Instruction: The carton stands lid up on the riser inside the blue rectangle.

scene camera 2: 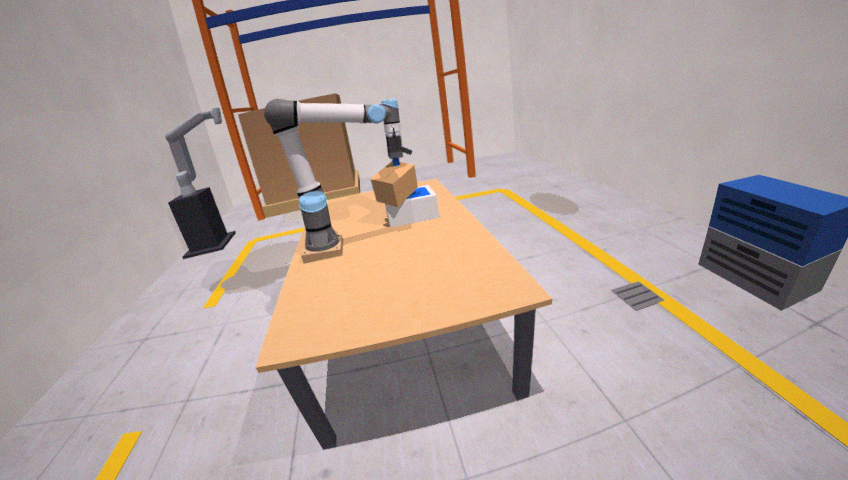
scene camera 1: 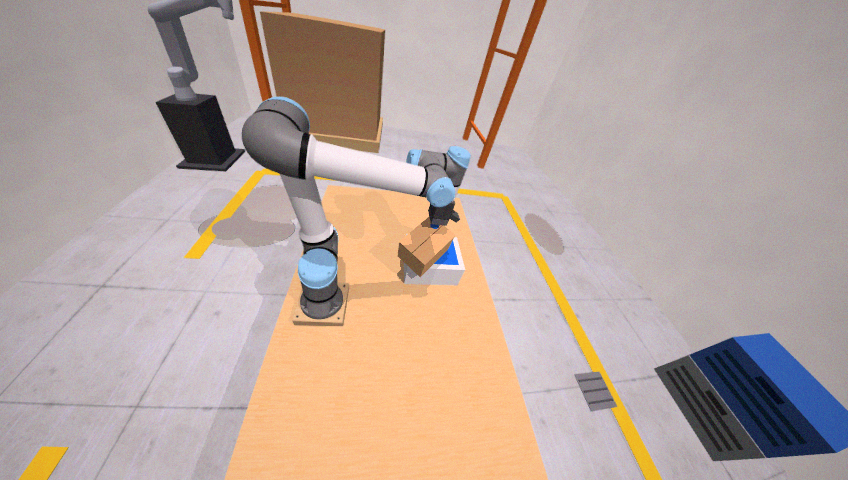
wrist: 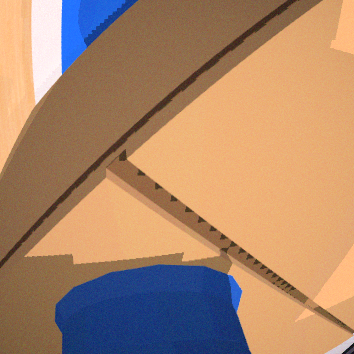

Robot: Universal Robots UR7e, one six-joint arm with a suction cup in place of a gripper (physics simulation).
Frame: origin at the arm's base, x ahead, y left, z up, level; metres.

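Seen in the pictures: hand, tool point: (scene camera 2: 396,166) (scene camera 1: 433,227) (wrist: 168,286); arm's base, link origin: (scene camera 2: 322,244) (scene camera 1: 322,301).
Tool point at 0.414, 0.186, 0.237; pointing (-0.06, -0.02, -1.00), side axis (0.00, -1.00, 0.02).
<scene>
Pixels of each thing's top centre, then the offset from my tool point to it, as dx, dy, dz. Level surfaces: height alone.
- white riser, top centre: (wrist: 169,28) (scene camera 1: 434,250) (scene camera 2: 408,194) +0.038, +0.016, -0.155
- blue rectangle, top centre: (wrist: 169,28) (scene camera 1: 434,250) (scene camera 2: 408,194) +0.038, +0.016, -0.155
- wooden table, surface height: dz -0.275
The brown carton (scene camera 1: 423,249) (scene camera 2: 393,189) (wrist: 240,130) is lid up, with its seam on top, and is turned at an angle to the riser. My gripper's blue suction cup (scene camera 1: 435,226) (scene camera 2: 395,161) (wrist: 150,310) is shut on the carton's top and holds it over the left part of the white riser (scene camera 1: 443,275) (scene camera 2: 422,209) (wrist: 46,45). The blue rectangle (scene camera 1: 451,255) (scene camera 2: 421,192) (wrist: 71,37) shows on the riser's top beside the carton; the rest of it is hidden. I cannot tell how large the gap under the carton is.
The riser stands near the far right of the wooden table (scene camera 1: 386,380) (scene camera 2: 404,291). My arm's base plate (scene camera 1: 318,321) (scene camera 2: 322,256) is at the table's left edge. Blue and grey crates (scene camera 1: 767,386) (scene camera 2: 773,226) stand on the floor at the right, and a grey arm on a black pedestal (scene camera 1: 196,130) (scene camera 2: 199,220) at the back left.
</scene>
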